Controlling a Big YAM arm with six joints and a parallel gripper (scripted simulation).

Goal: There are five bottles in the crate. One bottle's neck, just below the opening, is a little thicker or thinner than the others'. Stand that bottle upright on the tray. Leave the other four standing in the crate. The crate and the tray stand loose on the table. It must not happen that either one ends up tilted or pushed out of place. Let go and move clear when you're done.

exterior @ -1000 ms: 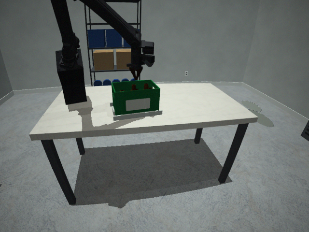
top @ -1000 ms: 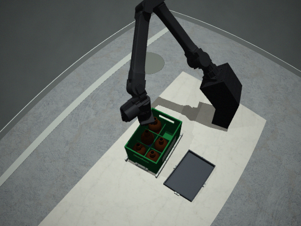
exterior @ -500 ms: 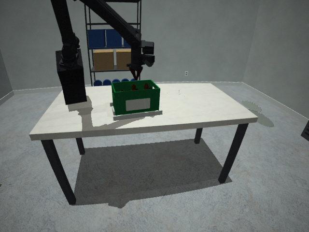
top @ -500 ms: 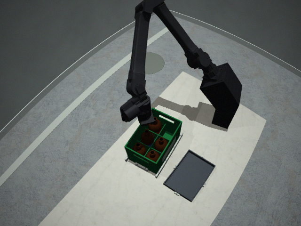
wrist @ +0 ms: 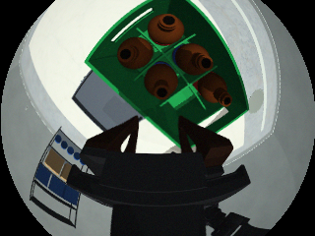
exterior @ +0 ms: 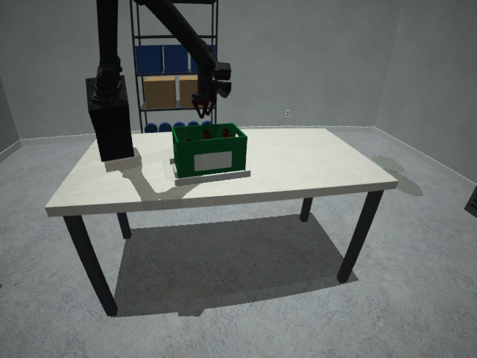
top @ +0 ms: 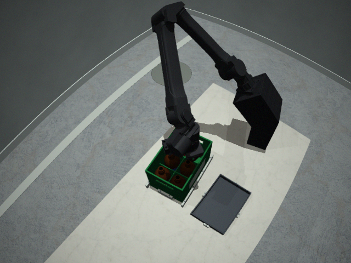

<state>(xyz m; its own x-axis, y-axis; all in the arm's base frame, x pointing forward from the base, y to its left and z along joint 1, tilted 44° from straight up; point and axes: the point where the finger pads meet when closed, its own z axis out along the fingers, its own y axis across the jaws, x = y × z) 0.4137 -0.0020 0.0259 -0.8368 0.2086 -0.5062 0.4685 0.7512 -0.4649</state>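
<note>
Right now my hand is 150 mm above the crate, 50 mm to the left of it and 10 mm short of it. From my hand the other things lie so: tray: 220 mm below, 210 mm to the left, 20 mm ahead.
</note>
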